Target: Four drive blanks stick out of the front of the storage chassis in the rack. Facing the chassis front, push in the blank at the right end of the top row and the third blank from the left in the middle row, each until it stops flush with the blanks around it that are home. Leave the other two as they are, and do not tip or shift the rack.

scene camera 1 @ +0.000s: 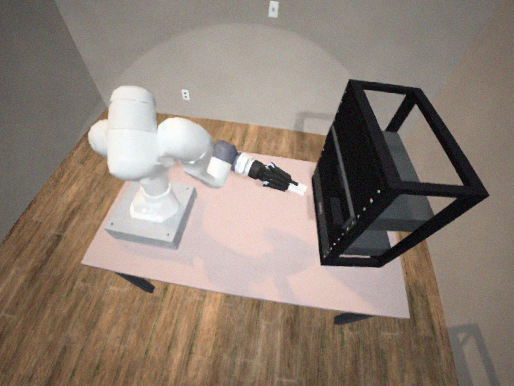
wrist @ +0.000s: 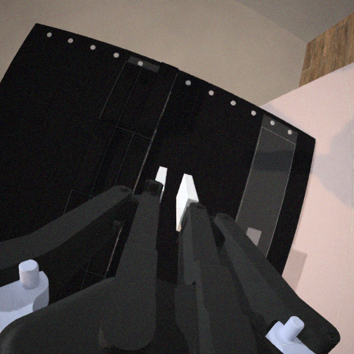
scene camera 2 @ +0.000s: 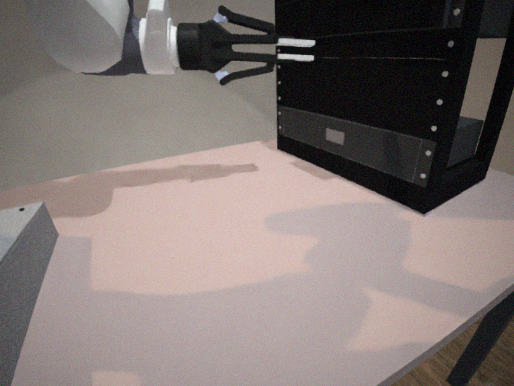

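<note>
The black rack (scene camera 1: 435, 190) (scene camera 2: 425, 197) (wrist: 306, 150) stands upright at the right of the table. The storage chassis (wrist: 135, 100) shows in the wrist view as a dark front with thin outlines of blanks, left of a long raised edge. The front is too dark to tell which blanks stick out, and the fingers hide part of it. My gripper (scene camera 1: 297, 188) (scene camera 2: 314, 50) (wrist: 171, 183) is nearly fully closed, with a narrow gap between its white fingertips and nothing seen in it. It points at the rack front, just right of the raised edge in the wrist view.
A grey panel (scene camera 2: 375, 145) (wrist: 270, 165) with a light label spans the lower rack front. The pink table (scene camera 1: 235, 280) (scene camera 2: 200, 260) carries the rack and the arm's grey base block (scene camera 1: 150, 235) (scene camera 2: 30, 245). Open rack framing faces away from the arm.
</note>
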